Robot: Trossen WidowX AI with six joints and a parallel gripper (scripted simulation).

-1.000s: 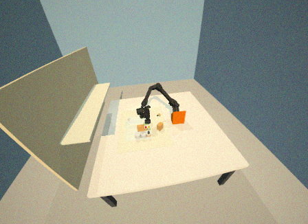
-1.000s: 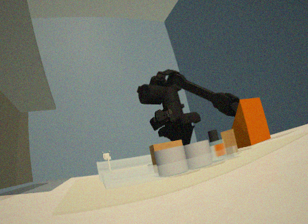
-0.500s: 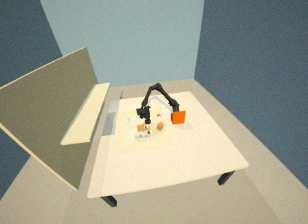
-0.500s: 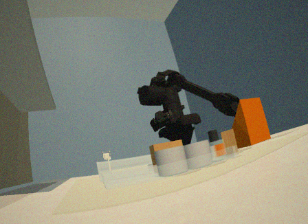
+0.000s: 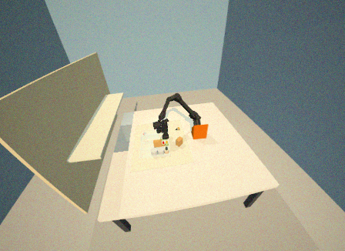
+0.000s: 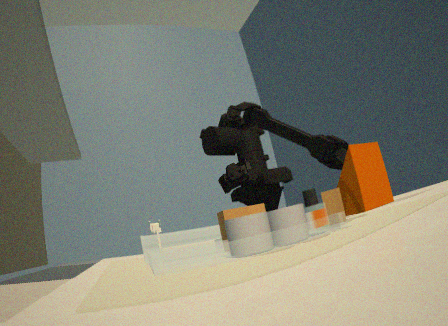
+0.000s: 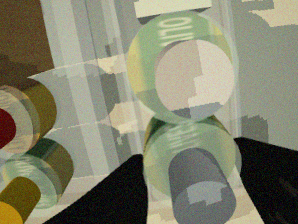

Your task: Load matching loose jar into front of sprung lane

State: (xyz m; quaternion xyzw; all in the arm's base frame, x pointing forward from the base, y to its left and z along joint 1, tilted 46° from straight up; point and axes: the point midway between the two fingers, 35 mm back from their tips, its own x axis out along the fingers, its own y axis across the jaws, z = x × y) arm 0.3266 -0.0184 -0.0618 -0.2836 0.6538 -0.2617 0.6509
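My gripper tip is now 130 mm past the tan box and 70 mm to the right of it. Round my gripper tip: cream pusher plate (150 mm ahead, 30 mm to the right, 20 mm above); shelf (500 mm ahead, 40 mm to the left, 340 mm above).
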